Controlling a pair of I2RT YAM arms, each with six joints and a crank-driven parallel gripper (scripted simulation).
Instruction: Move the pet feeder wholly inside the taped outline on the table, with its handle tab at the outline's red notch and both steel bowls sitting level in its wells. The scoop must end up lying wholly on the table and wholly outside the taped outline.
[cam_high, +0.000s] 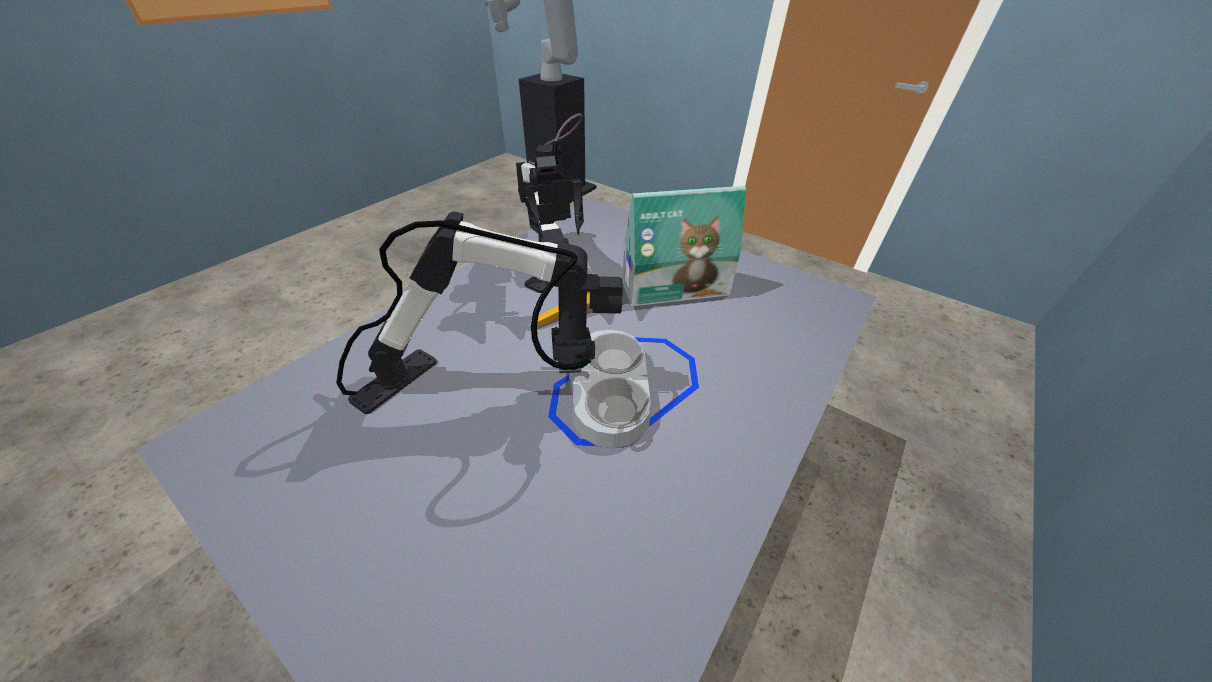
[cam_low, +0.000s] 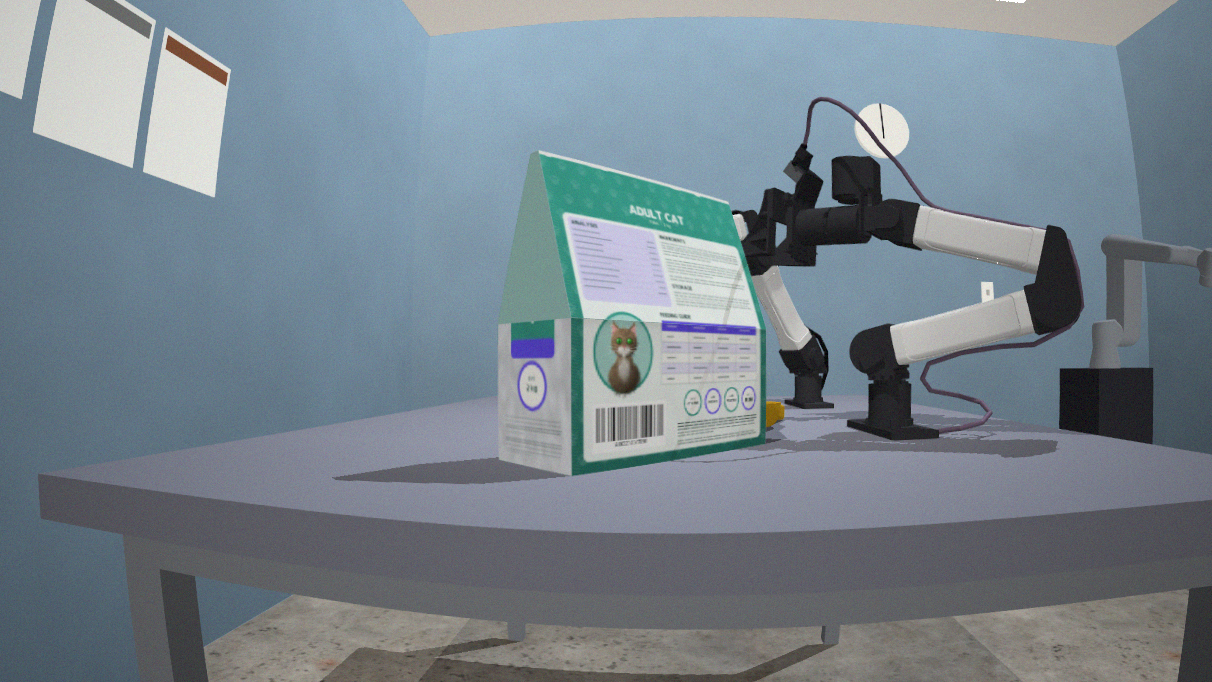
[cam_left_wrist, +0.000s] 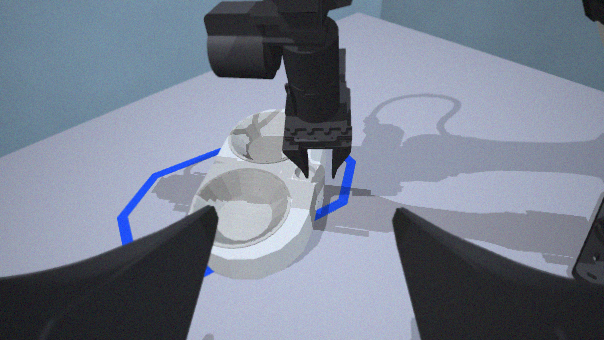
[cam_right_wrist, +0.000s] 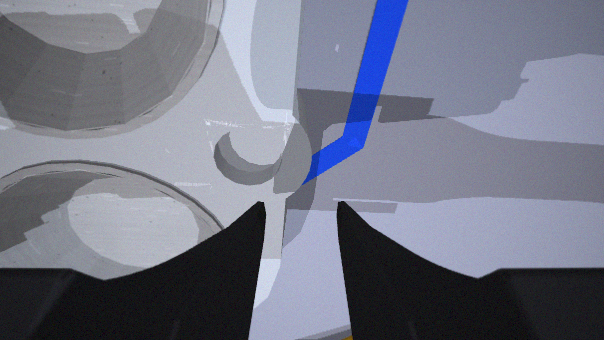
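Observation:
Right now the pet feeder is 80 mm ahead of my right hand, 50 mm below it and 40 mm to the left of it. Round my right hand: blue taped outline 100 mm ahead, 70 mm to the left, 70 mm below; then yellow scoop 220 mm to the left, 160 mm behind, 50 mm below; then cat food bag 490 mm to the left, 80 mm above.

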